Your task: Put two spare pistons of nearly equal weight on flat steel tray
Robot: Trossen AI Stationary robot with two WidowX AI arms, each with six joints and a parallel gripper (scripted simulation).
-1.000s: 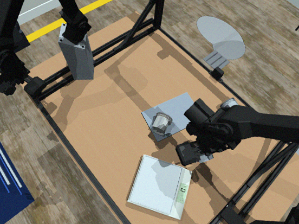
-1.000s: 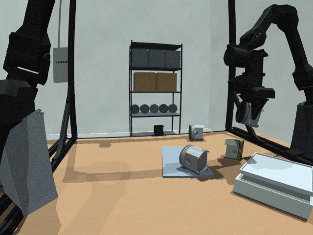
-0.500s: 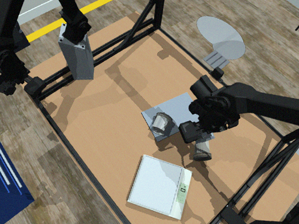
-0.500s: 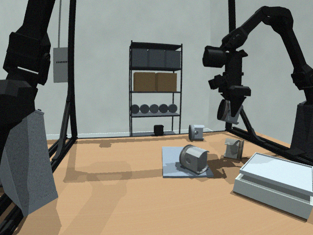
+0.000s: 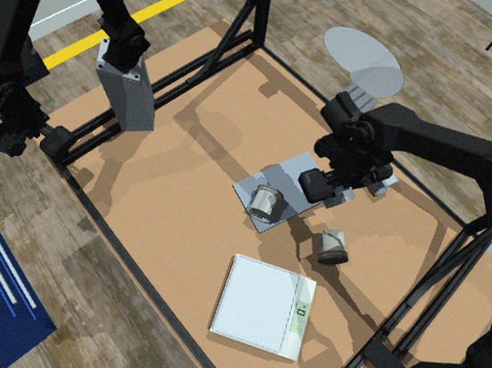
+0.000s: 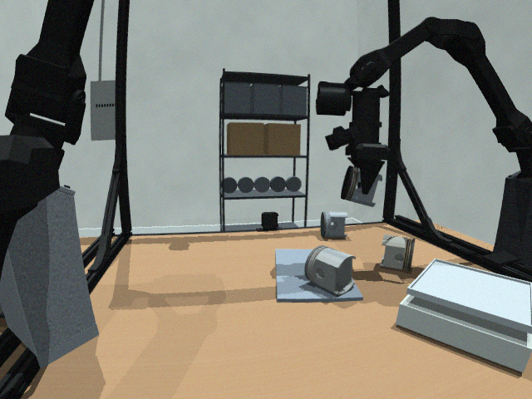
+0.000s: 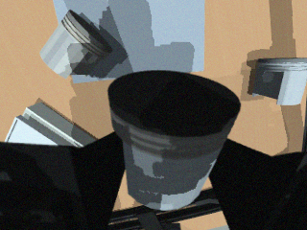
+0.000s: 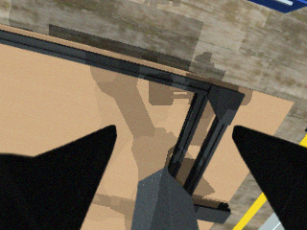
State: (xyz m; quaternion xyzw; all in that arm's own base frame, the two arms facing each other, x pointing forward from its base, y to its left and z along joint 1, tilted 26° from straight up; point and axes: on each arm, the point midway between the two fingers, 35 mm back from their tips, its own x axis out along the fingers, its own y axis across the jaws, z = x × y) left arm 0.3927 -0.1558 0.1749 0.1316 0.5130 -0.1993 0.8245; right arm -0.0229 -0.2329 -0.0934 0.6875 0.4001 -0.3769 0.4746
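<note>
The flat steel tray is 20 cm below my left hand and 11 cm to the right of it.
</note>
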